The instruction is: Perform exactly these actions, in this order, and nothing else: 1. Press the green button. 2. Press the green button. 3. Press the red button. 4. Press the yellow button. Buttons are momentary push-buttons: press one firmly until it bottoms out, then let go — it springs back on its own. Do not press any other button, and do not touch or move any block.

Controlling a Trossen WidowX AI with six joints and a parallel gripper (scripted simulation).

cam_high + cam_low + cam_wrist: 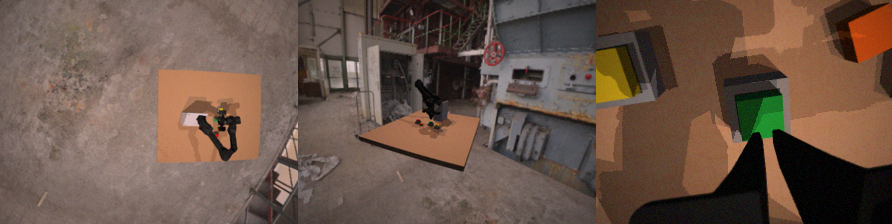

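Right now my gripper tip is 30 mm above the green button. Also, from my gripper tip: yellow button 30 mm ahead, 100 mm to the left, 30 mm below; red button 30 mm ahead, 150 mm to the right, 30 mm below.
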